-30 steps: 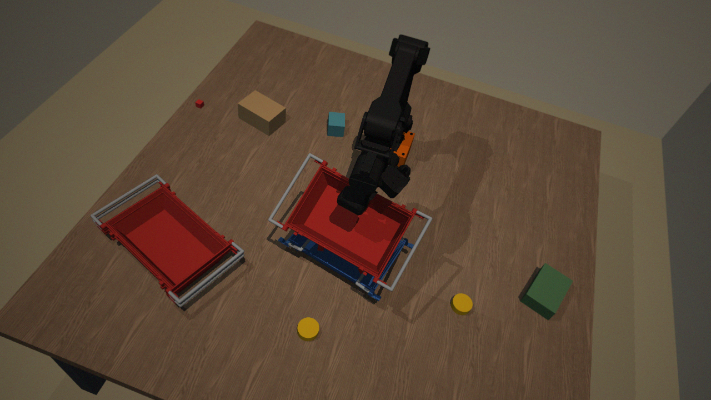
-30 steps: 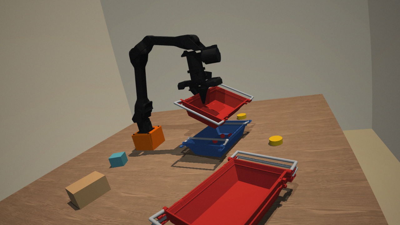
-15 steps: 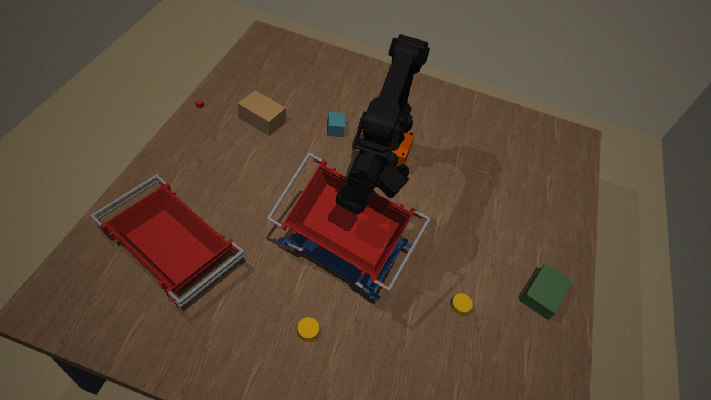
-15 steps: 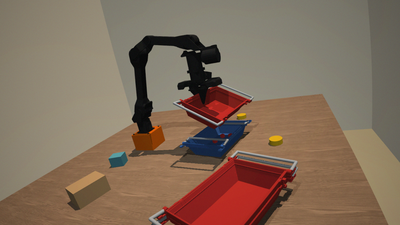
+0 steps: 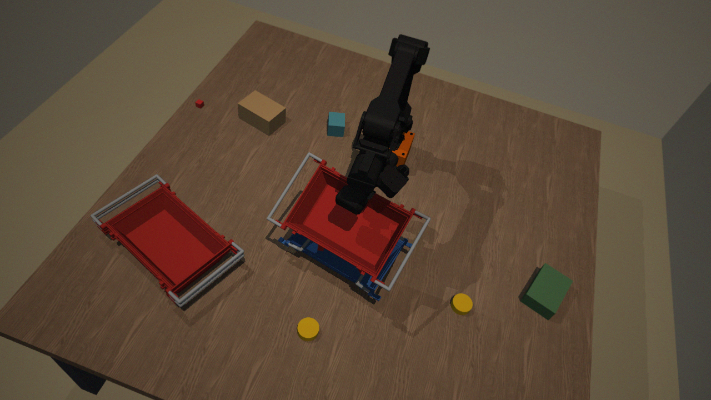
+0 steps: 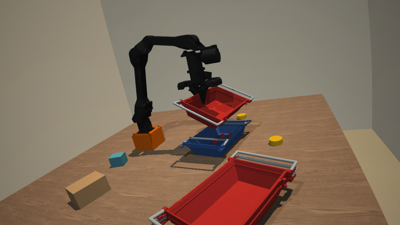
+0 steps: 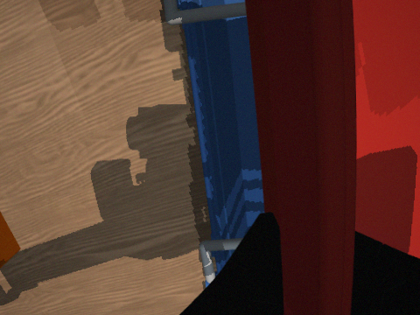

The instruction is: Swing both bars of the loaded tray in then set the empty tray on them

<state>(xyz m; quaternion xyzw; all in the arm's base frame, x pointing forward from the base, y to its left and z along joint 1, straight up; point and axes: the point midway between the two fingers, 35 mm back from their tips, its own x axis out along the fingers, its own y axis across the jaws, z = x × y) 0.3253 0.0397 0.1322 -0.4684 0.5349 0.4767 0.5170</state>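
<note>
Now: gripper tip 7 cm short of the red tray and 1 cm to the left of it. Round my gripper tip: teal cube (35 cm behind, 22 cm to the right, 16 cm below); green box (50 cm to the left, 16 cm below, 9 cm behind); tan box (44 cm to the right, 27 cm behind, 15 cm below).
</note>
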